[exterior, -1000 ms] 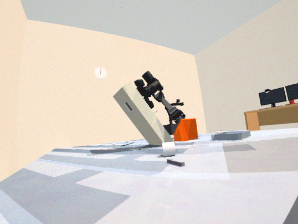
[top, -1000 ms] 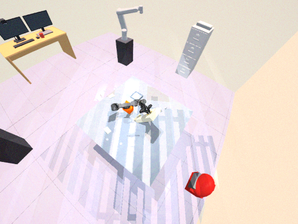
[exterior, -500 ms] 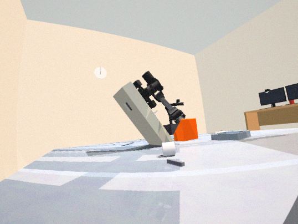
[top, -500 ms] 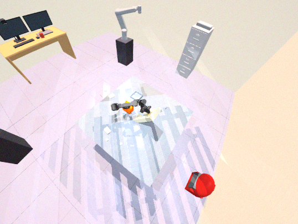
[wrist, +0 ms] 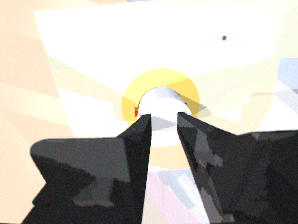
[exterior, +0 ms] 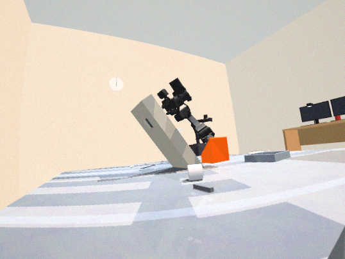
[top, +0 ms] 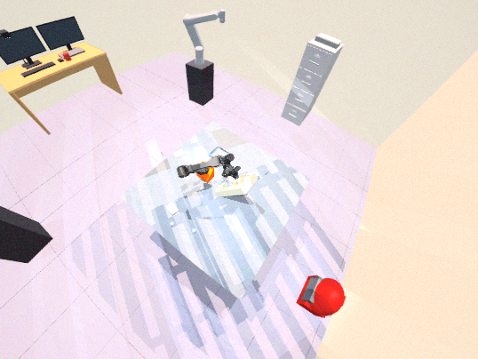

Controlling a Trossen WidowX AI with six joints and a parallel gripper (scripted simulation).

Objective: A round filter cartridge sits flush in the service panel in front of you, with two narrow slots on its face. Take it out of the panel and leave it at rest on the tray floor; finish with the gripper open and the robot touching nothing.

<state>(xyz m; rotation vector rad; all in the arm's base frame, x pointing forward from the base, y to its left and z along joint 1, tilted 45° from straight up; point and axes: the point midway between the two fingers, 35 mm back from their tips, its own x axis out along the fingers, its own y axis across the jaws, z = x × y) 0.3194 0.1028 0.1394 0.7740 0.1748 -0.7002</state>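
Right now the beige service panel is 10 mm behind my gripper tip and 100 mm below it. Also, from my gripper tip: shallow grey tray (370 mm behind, 320 mm to the left, 260 mm below); then filter cartridge (10 mm ahead, 10 mm below).
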